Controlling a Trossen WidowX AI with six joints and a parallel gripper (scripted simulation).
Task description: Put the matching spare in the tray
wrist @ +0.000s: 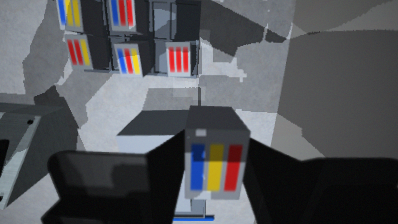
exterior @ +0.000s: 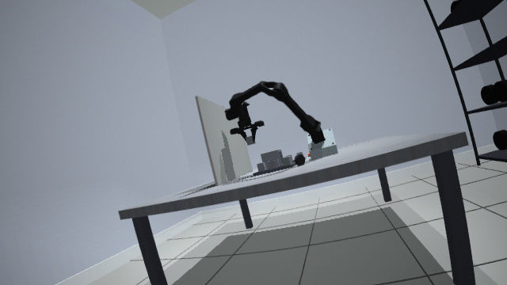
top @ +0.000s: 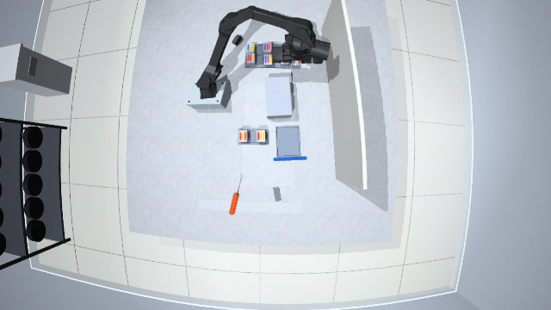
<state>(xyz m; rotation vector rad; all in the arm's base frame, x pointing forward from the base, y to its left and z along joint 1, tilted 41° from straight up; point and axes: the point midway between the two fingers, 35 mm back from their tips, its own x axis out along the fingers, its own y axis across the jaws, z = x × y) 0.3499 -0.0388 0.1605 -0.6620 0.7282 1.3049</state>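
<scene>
Right now my gripper tip is 300 mm to the left of the grey tray, 170 mm above it and 60 mm past it. Round my gripper tip: black tape roll: 240 mm behind, 190 mm to the left, 150 mm below; pale box: 120 mm below, 110 mm to the right, 80 mm behind; tall grey panel: 150 mm ahead, 130 mm to the right, 50 mm above.
</scene>
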